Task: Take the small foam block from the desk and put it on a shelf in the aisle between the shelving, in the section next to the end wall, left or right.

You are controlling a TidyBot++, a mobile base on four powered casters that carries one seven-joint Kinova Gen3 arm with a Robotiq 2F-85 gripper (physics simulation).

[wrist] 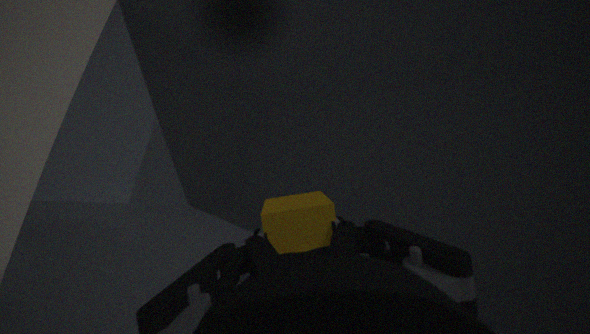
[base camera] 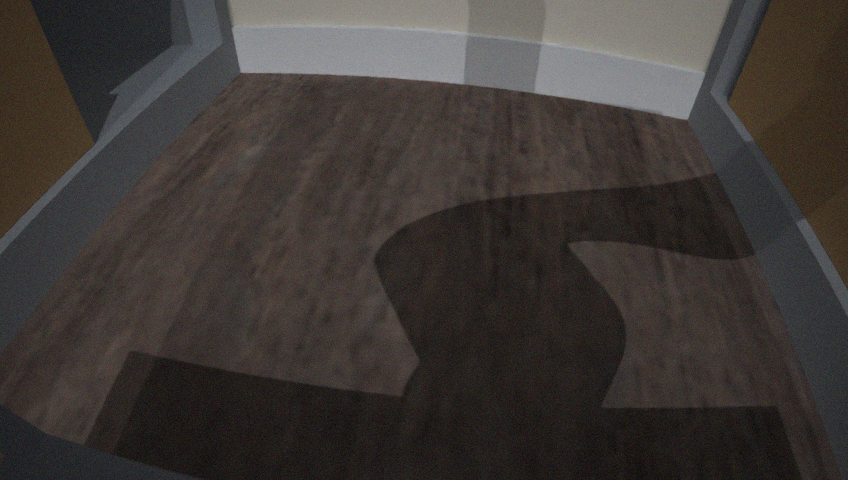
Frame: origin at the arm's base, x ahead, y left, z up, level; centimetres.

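Seen in the pictures: gripper, fingertip midpoint: (wrist: pixel 298 226).
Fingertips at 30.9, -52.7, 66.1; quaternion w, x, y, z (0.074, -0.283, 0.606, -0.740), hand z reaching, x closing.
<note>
A point is followed by its place in that frame, as x, y, z.
The small foam block (wrist: pixel 299 226) @[29.5, -49.6, 66.8] is yellow and sits between the fingertips in the wrist view. My gripper (wrist: pixel 298 226) @[30.9, -52.7, 66.1] is shut on it, one black finger on each side. Behind and around the block are dark grey shelving surfaces. A grey shelf board (wrist: pixel 100 250) @[49.3, -43.9, 59.4] shows at the lower left of the wrist view, and a dark grey panel (wrist: pixel 380 125) @[25.3, -82.7, 91.2] fills the middle and right. Whether the block touches the board cannot be told. The gripper does not show in the base camera view.
In the base camera view grey shelving bases (base camera: pixel 113 142) @[50.1, 43.0, -32.5] (base camera: pixel 767 178) @[52.7, -38.8, -32.2] run along both sides of the aisle floor (base camera: pixel 285 237) @[43.1, 17.6, -39.6]. The end wall (base camera: pixel 357 11) @[83.9, 17.7, -28.2] with its white baseboard (base camera: pixel 357 53) @[82.5, 17.7, -35.3] closes the aisle ahead. Brown boxes (base camera: pixel 35 130) @[42.4, 45.4, -25.5] (base camera: pixel 803 118) @[54.8, -41.0, -24.3] stand on both sides. The arm's shadow falls on the floor.
</note>
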